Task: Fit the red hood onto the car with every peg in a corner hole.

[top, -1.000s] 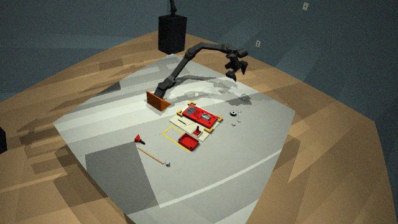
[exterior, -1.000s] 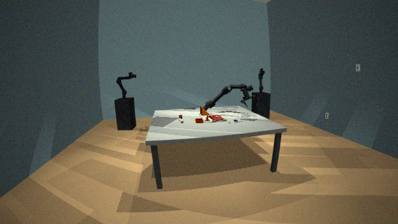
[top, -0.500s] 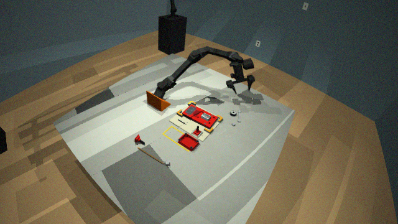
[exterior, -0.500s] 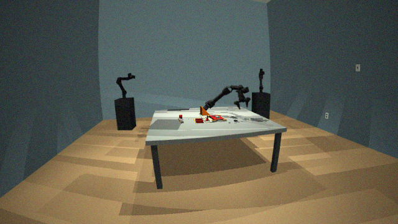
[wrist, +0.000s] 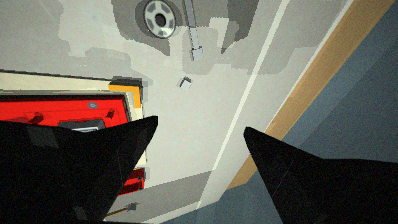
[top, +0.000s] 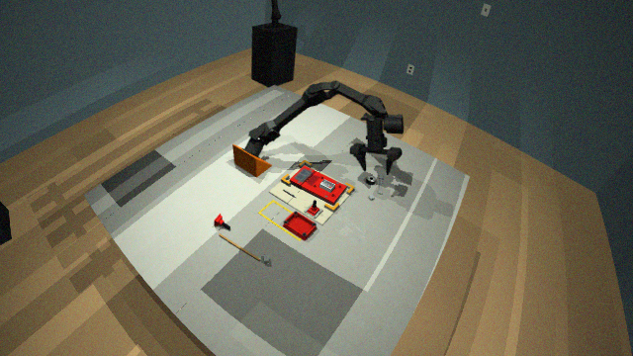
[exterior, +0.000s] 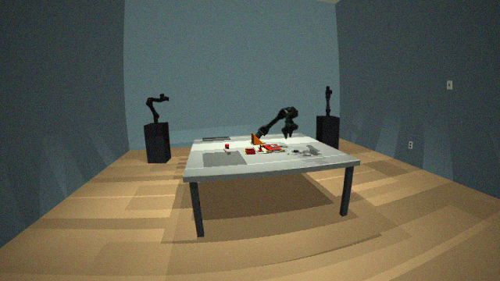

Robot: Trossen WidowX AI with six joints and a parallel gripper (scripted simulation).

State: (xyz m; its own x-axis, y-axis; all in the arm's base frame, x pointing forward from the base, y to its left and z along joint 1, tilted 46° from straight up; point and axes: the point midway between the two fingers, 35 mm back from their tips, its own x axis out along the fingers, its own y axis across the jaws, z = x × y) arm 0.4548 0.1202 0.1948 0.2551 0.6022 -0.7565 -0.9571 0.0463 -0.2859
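The red hood is 31 cm to the right of my gripper tip, 12 cm below it and 9 cm behind it. The rest, counted from my gripper tip: grey engine block (14 cm behind, 11 cm below, 10 cm to the right); then wooden-handled hammer (52 cm to the right, 16 cm behind, 13 cm below); then wrench (13 cm below, 10 cm to the left).
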